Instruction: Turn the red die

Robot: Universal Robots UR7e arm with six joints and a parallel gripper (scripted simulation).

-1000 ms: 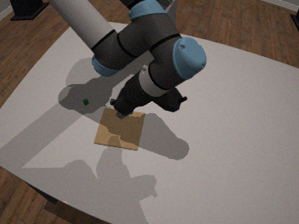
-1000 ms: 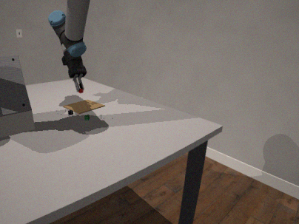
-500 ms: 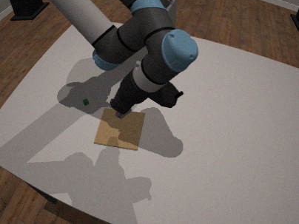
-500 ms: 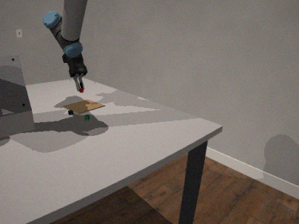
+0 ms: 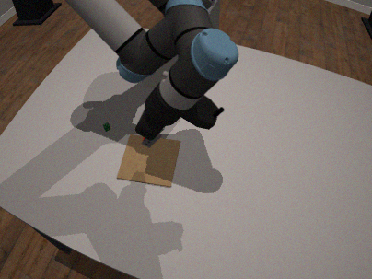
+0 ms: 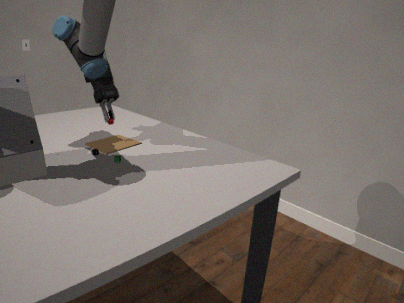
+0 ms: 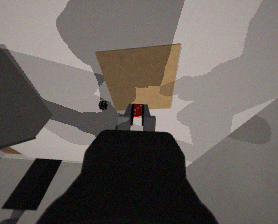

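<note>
Now: the red die 1 cm to the right of my hand and 2 cm below it. From my hand the other things lie so: green die 7 cm behind, 16 cm to the right, 9 cm below; then black die 9 cm behind, 6 cm to the right, 9 cm below; then tan mat 1 cm to the right, 9 cm below.
</note>
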